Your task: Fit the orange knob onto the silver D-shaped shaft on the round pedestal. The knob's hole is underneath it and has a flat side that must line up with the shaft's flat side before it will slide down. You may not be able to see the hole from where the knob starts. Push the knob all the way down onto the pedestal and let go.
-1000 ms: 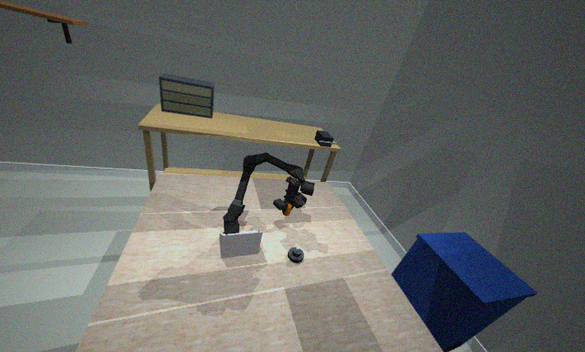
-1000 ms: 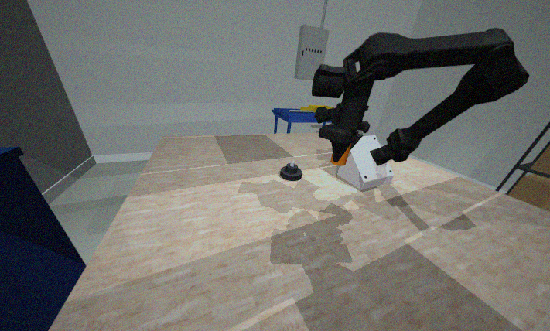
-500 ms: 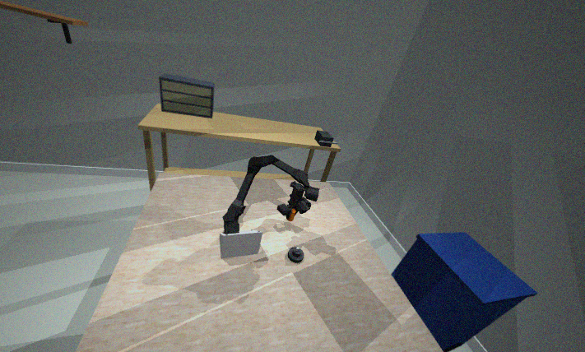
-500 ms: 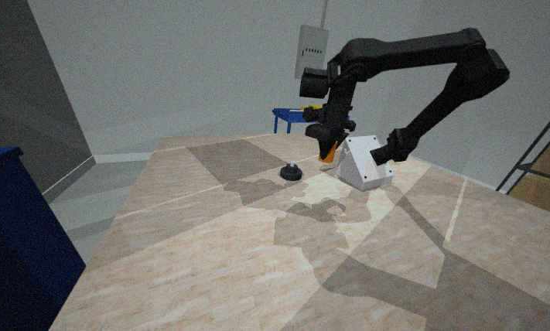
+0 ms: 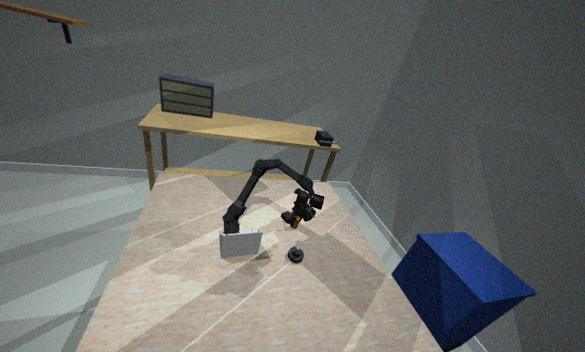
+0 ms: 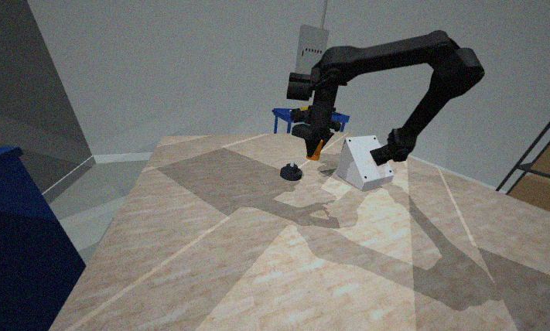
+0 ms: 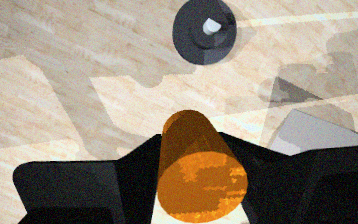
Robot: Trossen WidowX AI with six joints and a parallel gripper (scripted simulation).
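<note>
The pedestal lies 1 cm behind my gripper tip, 10 cm to the right of it and 10 cm below it. The rest, counted from my gripper tip: orange knob: 3 cm above.
</note>
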